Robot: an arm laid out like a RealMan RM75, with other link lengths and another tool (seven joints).
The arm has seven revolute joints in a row. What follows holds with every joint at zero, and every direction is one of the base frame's.
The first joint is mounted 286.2 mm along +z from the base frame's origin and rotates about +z.
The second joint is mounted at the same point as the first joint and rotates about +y.
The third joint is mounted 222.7 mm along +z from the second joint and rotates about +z.
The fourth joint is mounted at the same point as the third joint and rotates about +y.
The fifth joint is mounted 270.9 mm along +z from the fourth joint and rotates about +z.
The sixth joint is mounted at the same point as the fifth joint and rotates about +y.
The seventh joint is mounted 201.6 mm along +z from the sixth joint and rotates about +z.
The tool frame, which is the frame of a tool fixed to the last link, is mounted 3 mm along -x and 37 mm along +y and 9 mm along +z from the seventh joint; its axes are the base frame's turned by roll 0.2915, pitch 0 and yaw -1.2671 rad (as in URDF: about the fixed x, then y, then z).
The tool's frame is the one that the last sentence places.
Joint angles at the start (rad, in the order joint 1, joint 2, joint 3, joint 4, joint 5, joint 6, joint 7): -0.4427 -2.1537 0.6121 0.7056 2.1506 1.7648 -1.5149
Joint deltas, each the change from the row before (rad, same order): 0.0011 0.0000 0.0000 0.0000 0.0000 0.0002 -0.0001; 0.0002 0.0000 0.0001 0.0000 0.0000 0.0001 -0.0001; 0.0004 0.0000 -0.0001 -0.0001 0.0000 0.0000 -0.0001; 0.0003 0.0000 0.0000 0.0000 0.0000 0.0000 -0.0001; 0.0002 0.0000 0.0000 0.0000 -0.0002 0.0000 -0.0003; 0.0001 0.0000 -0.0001 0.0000 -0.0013 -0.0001 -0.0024; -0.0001 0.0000 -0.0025 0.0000 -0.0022 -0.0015 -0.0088; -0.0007 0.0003 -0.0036 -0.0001 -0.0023 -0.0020 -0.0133; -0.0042 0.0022 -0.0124 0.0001 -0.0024 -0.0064 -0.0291; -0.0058 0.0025 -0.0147 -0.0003 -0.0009 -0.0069 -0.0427; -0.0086 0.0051 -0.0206 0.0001 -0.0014 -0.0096 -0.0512
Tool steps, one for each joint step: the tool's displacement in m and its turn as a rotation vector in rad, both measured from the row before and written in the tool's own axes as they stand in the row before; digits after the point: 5 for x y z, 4 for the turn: -0.00018 -0.00036 -0.00010 0.0000 0.0000 -0.0011; -0.00006 -0.00006 -0.00001 0.0000 -0.0001 -0.0002; -0.00005 -0.00014 -0.00003 -0.0001 0.0001 -0.0006; -0.00004 -0.00010 -0.00003 0.0000 0.0000 -0.0004; -0.00001 -0.00002 -0.00003 -0.0002 0.0000 -0.0005; 0.00013 0.00028 -0.00010 -0.0012 0.0000 -0.0024; 0.00081 0.00067 -0.00043 -0.0030 0.0014 -0.0096; 0.00120 0.00100 -0.00065 -0.0034 0.0013 -0.0139; 0.00402 0.00244 -0.00220 -0.0063 0.0074 -0.0300; 0.00453 0.00327 -0.00248 -0.0067 0.0043 -0.0429; 0.00659 0.00466 -0.00411 -0.0097 0.0094 -0.0506
